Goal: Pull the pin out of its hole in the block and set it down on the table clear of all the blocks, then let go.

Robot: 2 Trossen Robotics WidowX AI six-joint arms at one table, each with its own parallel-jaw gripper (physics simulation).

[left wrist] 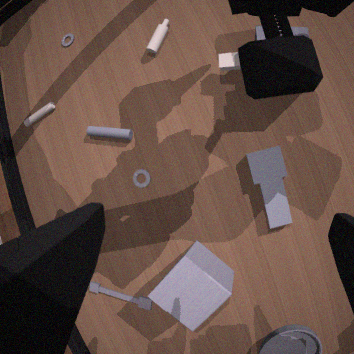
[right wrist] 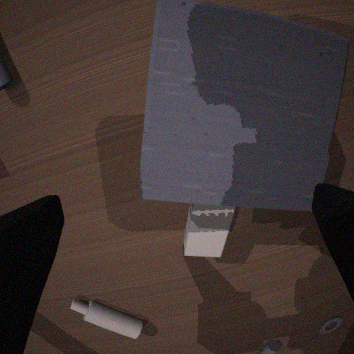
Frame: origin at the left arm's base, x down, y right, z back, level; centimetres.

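Seen in the pictures: left gripper, between the fingertips: [left wrist: 223,222]; right gripper, between the fingertips: [left wrist: 255,37] [right wrist: 189,203].
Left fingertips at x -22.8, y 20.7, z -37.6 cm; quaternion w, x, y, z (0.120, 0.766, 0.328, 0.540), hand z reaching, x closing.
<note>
A point is followed by its place in that frame.
The pin is a white square bar [left wrist: 229,60] @[z -48.6, x 1.0, y 31.8 cm] [right wrist: 206,240] @[z -48.9, x 1.0, y 31.7 cm] sticking out of one side of the blue-grey block [left wrist: 301,32] @[z -43.9, x -2.0, y 39.5 cm] [right wrist: 200,150] @[z -46.0, x -2.0, y 36.4 cm]; its other end is hidden in the block. My right gripper [right wrist: 189,203] @[z -47.4, x -2.0, y 35.2 cm] is open and empty. In the right wrist view its fingertips are far apart, one left of the pin and one overlapping the block's lower right corner. In the left wrist view its black finger hides most of the block. My left gripper [left wrist: 223,222] @[z -37.6, x -22.8, y 20.7 cm] is open and empty, away from the pin.
A pale cube [left wrist: 192,292] @[z -33.5, x -4.0, y 10.2 cm], a T-shaped block [left wrist: 270,185] @[z -35.1, x 2.6, y 23.9 cm], a thin bar [left wrist: 120,295] @[z -38.6, x 3.6, y -1.2 cm] and a round dish [left wrist: 290,345] @[z -16.3, x 3.8, y 10.6 cm] lie near my left gripper. A white stepped peg [left wrist: 158,37] @[z -59.0, x 2.6, y 29.0 cm] [right wrist: 112,319] @[z -58.9, x 2.7, y 29.3 cm], a white rod [left wrist: 40,114] @[z -66.7, x 3.1, y 9.0 cm], a grey cylinder [left wrist: 110,133] @[z -54.6, x 2.6, y 14.9 cm] and two rings lie farther off.
</note>
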